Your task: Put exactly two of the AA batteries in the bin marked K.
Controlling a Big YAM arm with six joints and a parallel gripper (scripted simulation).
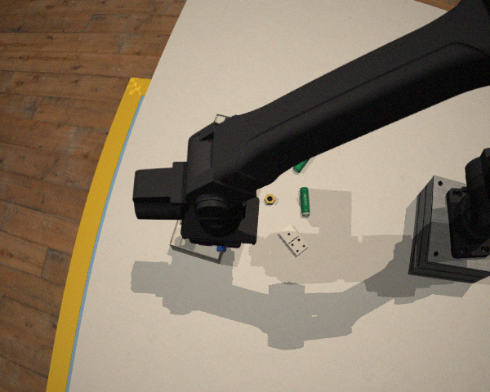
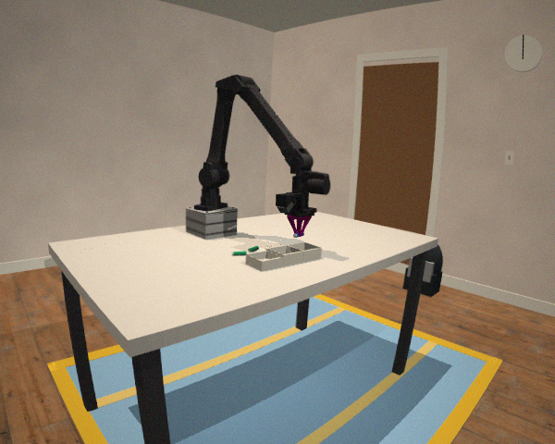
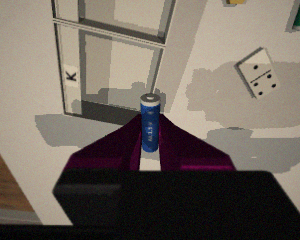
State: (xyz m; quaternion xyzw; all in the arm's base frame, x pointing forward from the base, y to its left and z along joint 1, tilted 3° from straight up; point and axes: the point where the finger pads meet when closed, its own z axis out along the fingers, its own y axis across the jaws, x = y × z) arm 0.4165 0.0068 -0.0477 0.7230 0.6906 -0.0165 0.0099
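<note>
Now: the brass hex nut 80 mm to the right of my hand, 70 mm below it and 70 mm behind it. From my hand the other things lie so: white domino: 110 mm behind, 70 mm below, 10 mm to the right; then bin: 100 mm to the right, 50 mm below, 20 mm ahead; then blue AA battery: right at my hand.
</note>
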